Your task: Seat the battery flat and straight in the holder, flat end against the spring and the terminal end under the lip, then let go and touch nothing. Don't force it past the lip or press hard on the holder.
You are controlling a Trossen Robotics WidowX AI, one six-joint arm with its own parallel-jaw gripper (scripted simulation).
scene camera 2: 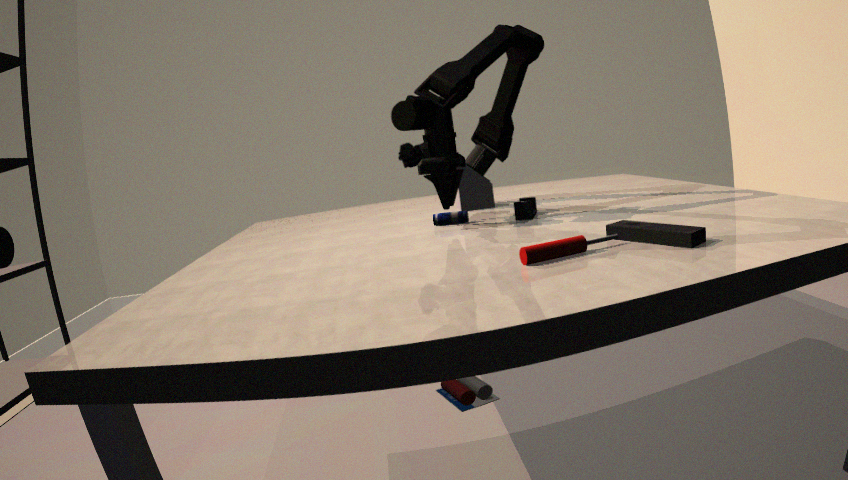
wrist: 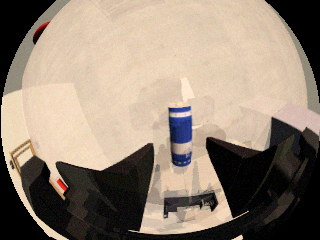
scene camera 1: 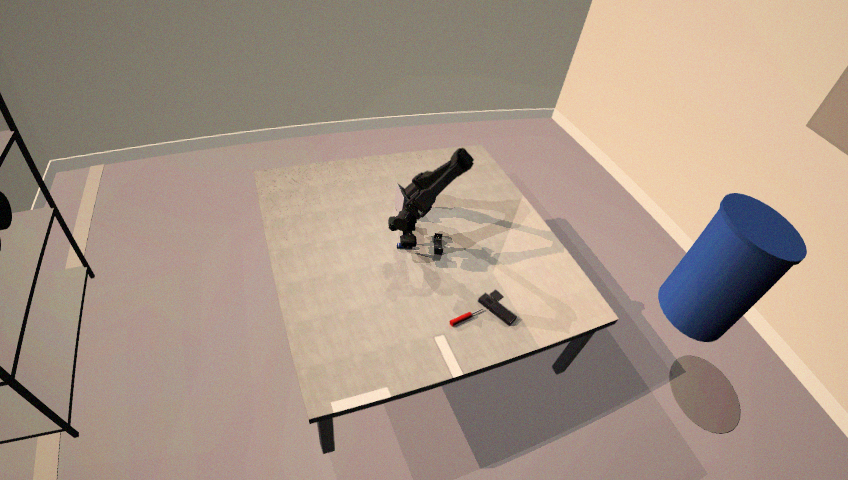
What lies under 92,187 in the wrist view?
My gripper.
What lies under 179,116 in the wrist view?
A battery.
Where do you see a red-handled screwdriver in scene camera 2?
At 532,254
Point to a black block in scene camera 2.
682,236
